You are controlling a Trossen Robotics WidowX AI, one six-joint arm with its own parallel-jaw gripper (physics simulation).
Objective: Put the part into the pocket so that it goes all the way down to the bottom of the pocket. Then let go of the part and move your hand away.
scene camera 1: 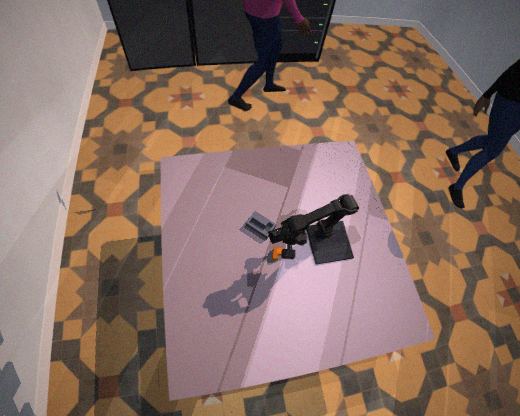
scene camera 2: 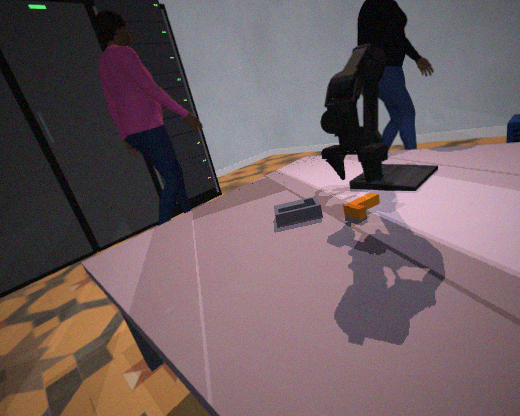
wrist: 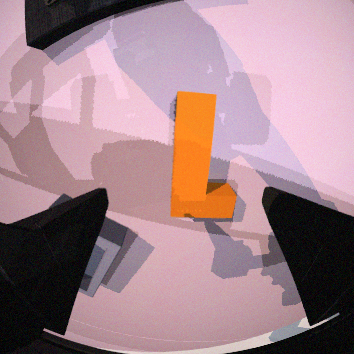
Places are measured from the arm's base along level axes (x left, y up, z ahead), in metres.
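Pixels of known places: gripper, fingertip midpoint: [scene camera 1: 285, 245] [scene camera 2: 355, 180] [wrist: 186, 195]; arm's base, link origin: [scene camera 1: 321, 233] [scene camera 2: 373, 176].
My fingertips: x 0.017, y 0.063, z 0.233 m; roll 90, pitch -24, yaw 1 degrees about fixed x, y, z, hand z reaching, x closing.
Ahead of a thing's pixels: the offset from my fingertips to its middle.
The part, an orange L-shaped piece @[dz +0.008, dx +0.022, dy -0.072 m] [scene camera 1: 276, 253] [scene camera 2: 356, 209] [wrist: 192, 150], lies on the pink table top. In the wrist view its long bar points away from the fingertips and its short foot points right. A grey block with a recessed pocket @[dz +0.059, dx -0.176, dy -0.069 m] [scene camera 1: 254, 229] [scene camera 2: 299, 217] [wrist: 109, 260] sits on the table a short way from the part. In the wrist view the left finger covers much of the block. My gripper [scene camera 1: 281, 244] [wrist: 186, 195] is wide open and empty above the table. The foot end of the part shows between its fingers, with space on both sides.
The arm's dark base plate [scene camera 1: 331, 246] [scene camera 2: 392, 179] stands behind the part and shows at the top left of the wrist view. The arm casts a large shadow across the table. A person in pink [scene camera 1: 264, 45] [scene camera 2: 130, 90] and one in black [scene camera 1: 492, 130] [scene camera 2: 384, 30] are beyond the table.
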